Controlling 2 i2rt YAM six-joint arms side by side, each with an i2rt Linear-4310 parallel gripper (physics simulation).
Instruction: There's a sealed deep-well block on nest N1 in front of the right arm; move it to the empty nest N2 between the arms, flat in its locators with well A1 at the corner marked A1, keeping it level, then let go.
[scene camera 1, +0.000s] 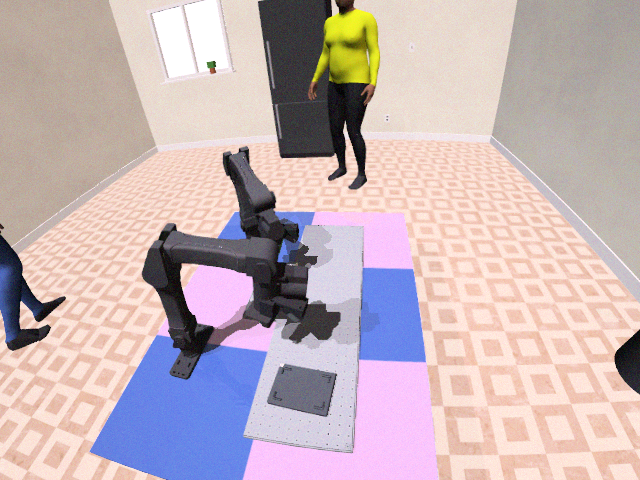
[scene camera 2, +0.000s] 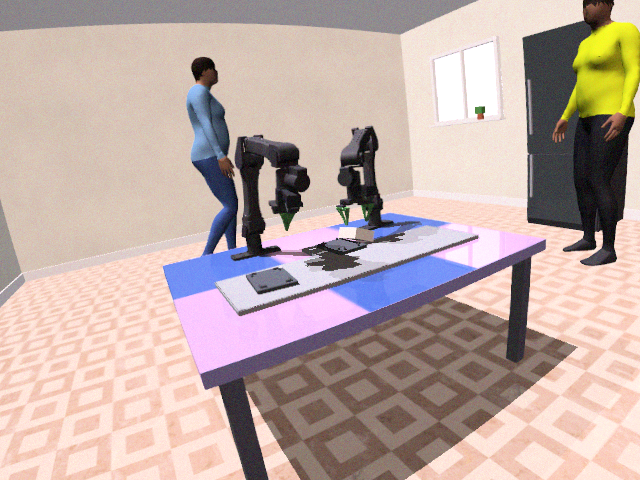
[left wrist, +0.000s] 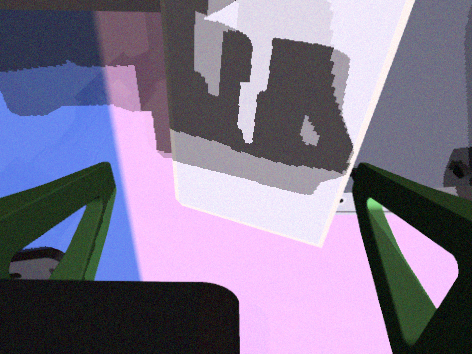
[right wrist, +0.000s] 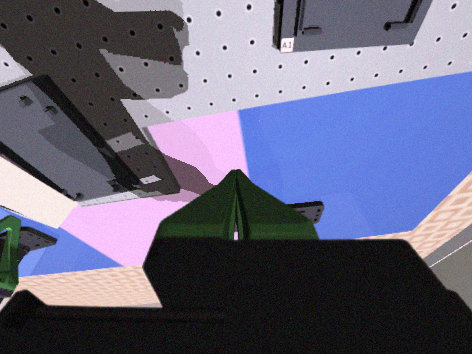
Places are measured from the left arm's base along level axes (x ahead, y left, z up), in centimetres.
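Pixels of known places: left gripper, between the fingertips: (scene camera 2: 356, 223) (left wrist: 234, 176); right gripper, between the fingertips: (scene camera 1: 265, 326) (scene camera 2: 286, 230) (right wrist: 235, 177); left arm's base, origin of its link: (scene camera 2: 375, 226); right arm's base, origin of its link: (scene camera 1: 193, 350) (scene camera 2: 255, 254).
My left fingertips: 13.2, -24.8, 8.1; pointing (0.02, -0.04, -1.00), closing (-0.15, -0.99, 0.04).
For each thing: its top centre in the pictures, then the offset to it from my left fingertips, as dx, dy, dz. Level surfaces: height alone.
- pale cream box, centre of its top: (left wrist: 284, 150) (scene camera 2: 355, 223) +1.1, -2.0, +0.4
- nest N2, centre of its top: (left wrist: 453, 62) (right wrist: 55, 162) (scene camera 2: 340, 241) +1.5, -10.8, -4.6
- Nest N1, centre of its top: (scene camera 1: 301, 386) (scene camera 2: 270, 275) +9.0, -46.7, -5.0
- long perforated grey board, height of its surface: dz -6.8
- pink table, height of its surface: dz -8.1
The block, a pale cream box (scene camera 2: 347, 233) (left wrist: 280, 215) (right wrist: 25, 185), is off nest N1 and lies at the arm side of nest N2 (scene camera 2: 338, 245) (left wrist: 415, 100) (right wrist: 30, 130). It is askew to that dark plate; whether its edge rests on the plate or it tilts I cannot tell. Nest N1 (scene camera 1: 302, 390) (scene camera 2: 271, 279) (right wrist: 350, 25) is an empty dark plate with an A1 label at one corner. My left gripper (scene camera 2: 355, 212) (left wrist: 234, 176) is open above the block, not touching it. My right gripper (scene camera 2: 287, 227) (right wrist: 235, 177) is shut and empty, raised left of the block in scene camera 2. Scene camera 1 hides the block behind my right arm.
Both nests are on a long perforated grey board (scene camera 1: 310, 434) (scene camera 2: 444, 236) on the blue and pink table (scene camera 2: 279, 330). The right arm's base (scene camera 1: 188, 356) is beside the board. A person in yellow (scene camera 1: 351, 46) (scene camera 2: 602, 77) and one in blue (scene camera 2: 206, 118) stand beyond the table.
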